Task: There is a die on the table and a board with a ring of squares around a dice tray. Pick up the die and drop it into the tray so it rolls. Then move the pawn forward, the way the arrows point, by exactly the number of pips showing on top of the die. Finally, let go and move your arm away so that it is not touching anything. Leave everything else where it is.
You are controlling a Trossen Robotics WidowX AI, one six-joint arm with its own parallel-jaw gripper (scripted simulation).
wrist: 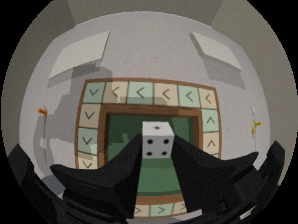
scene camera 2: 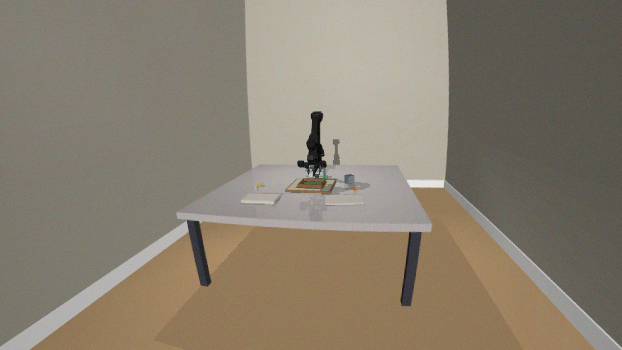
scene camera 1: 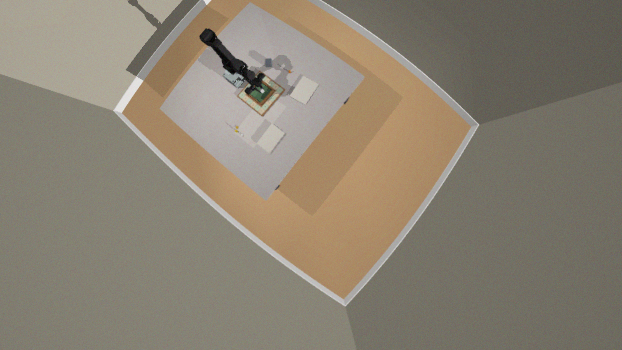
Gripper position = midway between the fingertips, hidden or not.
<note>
The gripper [wrist: 155, 137] carries a white die [wrist: 157, 142].
</note>
